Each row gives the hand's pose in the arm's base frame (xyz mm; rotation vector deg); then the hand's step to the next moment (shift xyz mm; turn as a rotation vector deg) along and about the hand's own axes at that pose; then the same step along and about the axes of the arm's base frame.
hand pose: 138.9 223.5 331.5 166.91 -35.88 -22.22
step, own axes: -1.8 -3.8 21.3 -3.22 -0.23 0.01
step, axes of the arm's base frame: -6.0 2.5 -20.7 -2.75 1.56 0.66
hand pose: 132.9 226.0 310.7 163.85 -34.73 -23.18
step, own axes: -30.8 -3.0 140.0 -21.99 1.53 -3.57
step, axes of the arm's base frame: -68.3 -2.2 -126.1 -18.82 8.33 8.67
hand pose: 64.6 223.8 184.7 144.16 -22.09 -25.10
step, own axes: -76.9 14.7 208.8 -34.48 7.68 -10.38
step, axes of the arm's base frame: -152.5 -82.3 -140.3 -28.61 11.04 20.37
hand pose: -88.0 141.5 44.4 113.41 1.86 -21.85
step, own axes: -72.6 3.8 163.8 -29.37 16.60 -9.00
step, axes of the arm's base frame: -109.3 -136.7 -38.5 -22.39 5.22 26.28
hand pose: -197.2 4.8 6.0 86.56 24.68 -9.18
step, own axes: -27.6 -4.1 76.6 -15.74 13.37 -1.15
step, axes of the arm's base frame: -13.3 -80.2 6.6 -9.72 -0.52 18.25
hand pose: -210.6 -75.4 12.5 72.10 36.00 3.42
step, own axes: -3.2 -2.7 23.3 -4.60 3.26 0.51
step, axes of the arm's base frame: 7.6 -22.3 2.7 -2.63 -1.10 4.89
